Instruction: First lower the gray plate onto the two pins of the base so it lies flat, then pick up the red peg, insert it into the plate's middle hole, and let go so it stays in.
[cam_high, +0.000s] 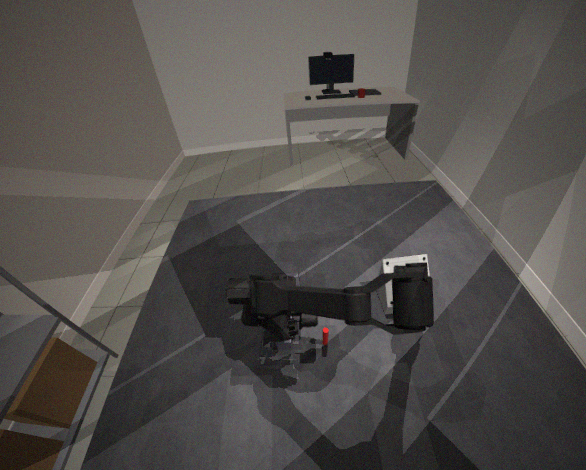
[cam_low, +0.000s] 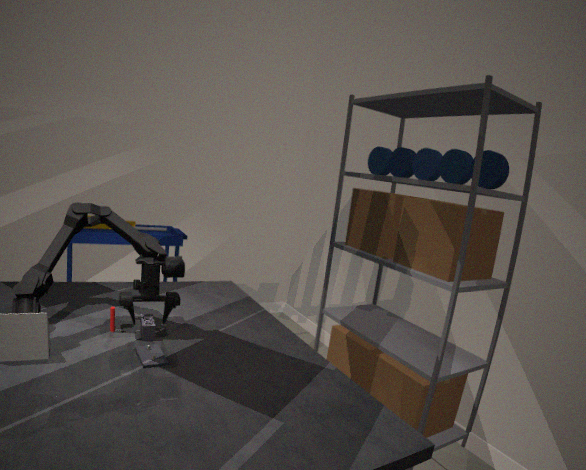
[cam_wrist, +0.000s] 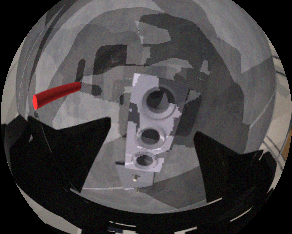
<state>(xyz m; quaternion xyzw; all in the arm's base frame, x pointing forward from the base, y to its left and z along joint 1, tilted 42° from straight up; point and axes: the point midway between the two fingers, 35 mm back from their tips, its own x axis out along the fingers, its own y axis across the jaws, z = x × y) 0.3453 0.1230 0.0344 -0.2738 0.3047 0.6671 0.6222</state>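
The gray plate is right at my gripper tip. Round my gripper tip: base (10 mm behind, 150 mm to the right, 30 mm below); red peg (110 mm behind, 30 mm to the left, 10 mm above).
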